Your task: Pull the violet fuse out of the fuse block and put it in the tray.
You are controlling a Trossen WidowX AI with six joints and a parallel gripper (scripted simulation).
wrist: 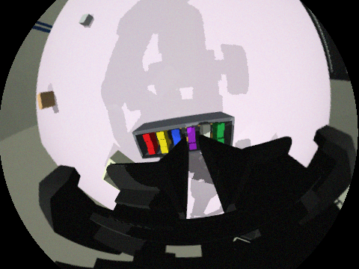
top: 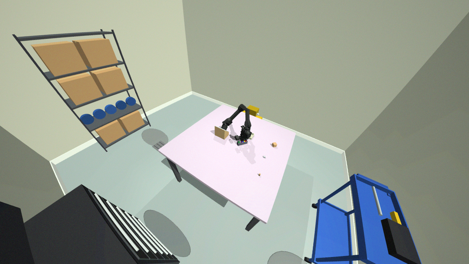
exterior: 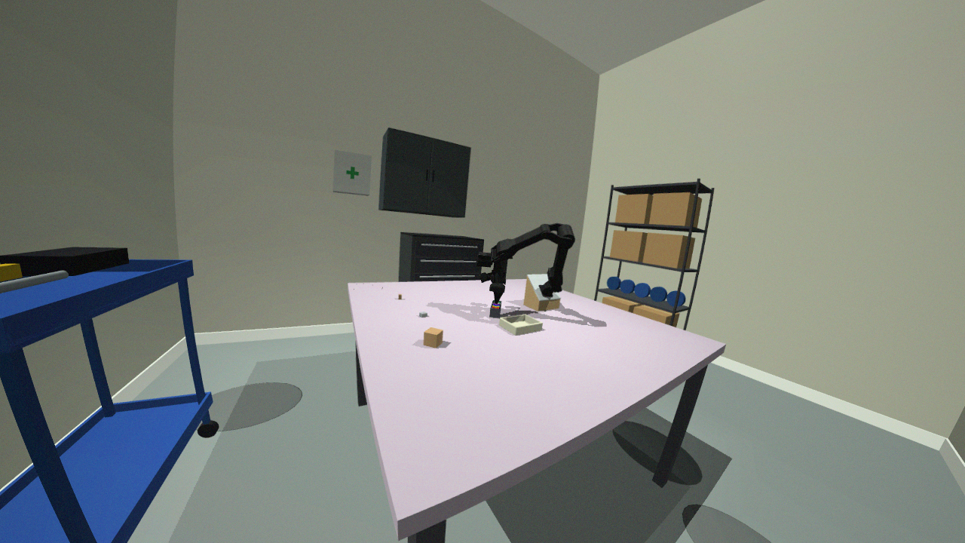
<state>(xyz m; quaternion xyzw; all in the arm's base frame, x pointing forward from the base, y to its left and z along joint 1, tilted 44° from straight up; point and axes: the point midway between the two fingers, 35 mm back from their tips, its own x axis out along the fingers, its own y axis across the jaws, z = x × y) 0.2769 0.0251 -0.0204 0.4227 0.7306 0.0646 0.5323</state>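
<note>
My gripper tip is 20 mm above the violet fuse. From my gripper tip the other things lie so: grey piece: 320 mm ahead, 10 mm to the right, 40 mm below; tray: 10 mm behind, 180 mm to the left, 40 mm below; tan cube: 350 mm ahead, 230 mm to the left, 20 mm below.
</note>
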